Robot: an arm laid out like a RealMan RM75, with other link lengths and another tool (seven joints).
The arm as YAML. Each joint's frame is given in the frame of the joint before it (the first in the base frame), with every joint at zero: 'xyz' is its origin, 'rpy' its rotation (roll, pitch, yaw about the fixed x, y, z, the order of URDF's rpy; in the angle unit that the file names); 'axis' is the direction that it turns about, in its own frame. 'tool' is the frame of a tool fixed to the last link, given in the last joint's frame.
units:
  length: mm
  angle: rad
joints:
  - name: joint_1
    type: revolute
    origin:
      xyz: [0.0, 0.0, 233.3]
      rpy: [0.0, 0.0, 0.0]
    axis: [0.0, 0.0, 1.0]
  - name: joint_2
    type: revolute
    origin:
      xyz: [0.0, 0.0, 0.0]
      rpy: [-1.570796, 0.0, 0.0]
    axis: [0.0, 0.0, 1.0]
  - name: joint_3
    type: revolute
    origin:
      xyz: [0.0, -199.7, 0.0]
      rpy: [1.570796, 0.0, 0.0]
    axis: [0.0, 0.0, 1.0]
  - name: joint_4
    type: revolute
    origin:
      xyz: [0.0, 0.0, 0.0]
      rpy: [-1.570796, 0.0, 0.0]
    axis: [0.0, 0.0, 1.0]
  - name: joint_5
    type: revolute
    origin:
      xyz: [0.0, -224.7, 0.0]
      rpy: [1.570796, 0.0, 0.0]
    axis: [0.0, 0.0, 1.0]
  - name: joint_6
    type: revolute
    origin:
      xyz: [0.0, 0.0, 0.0]
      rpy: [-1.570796, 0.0, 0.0]
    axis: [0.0, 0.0, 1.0]
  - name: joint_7
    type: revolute
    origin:
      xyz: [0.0, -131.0, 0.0]
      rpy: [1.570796, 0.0, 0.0]
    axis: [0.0, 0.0, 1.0]
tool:
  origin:
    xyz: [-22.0, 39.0, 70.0]
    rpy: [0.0, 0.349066, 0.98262]
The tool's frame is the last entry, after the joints.
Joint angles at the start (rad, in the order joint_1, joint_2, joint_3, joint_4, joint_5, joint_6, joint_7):
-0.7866 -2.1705 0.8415 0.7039 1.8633 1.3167 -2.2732
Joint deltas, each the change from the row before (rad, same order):
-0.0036 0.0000 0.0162 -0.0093 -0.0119 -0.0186 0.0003
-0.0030 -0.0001 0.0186 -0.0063 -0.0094 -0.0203 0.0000
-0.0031 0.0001 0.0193 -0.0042 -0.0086 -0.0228 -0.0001
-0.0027 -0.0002 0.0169 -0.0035 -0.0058 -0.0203 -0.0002
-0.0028 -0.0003 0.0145 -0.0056 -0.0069 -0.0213 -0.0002
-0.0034 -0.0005 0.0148 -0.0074 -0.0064 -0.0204 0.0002
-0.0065 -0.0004 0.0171 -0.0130 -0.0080 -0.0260 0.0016
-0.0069 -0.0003 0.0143 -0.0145 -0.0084 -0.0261 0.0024
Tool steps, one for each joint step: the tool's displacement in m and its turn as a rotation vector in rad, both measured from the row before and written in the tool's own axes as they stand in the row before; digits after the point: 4 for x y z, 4 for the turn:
-0.0017 0.0000 0.0033 0.0040 -0.0026 -0.0011
-0.0021 -0.0001 0.0033 0.0032 -0.0064 0.0023
-0.0020 -0.0006 0.0033 0.0047 -0.0079 0.0055
-0.0021 -0.0004 0.0029 0.0037 -0.0085 0.0052
-0.0022 -0.0008 0.0027 0.0070 -0.0070 0.0030
-0.0025 -0.0002 0.0028 0.0052 -0.0077 0.0018
-0.0034 -0.0001 0.0037 0.0062 -0.0099 0.0016
-0.0034 -0.0004 0.0035 0.0084 -0.0090 0.0010

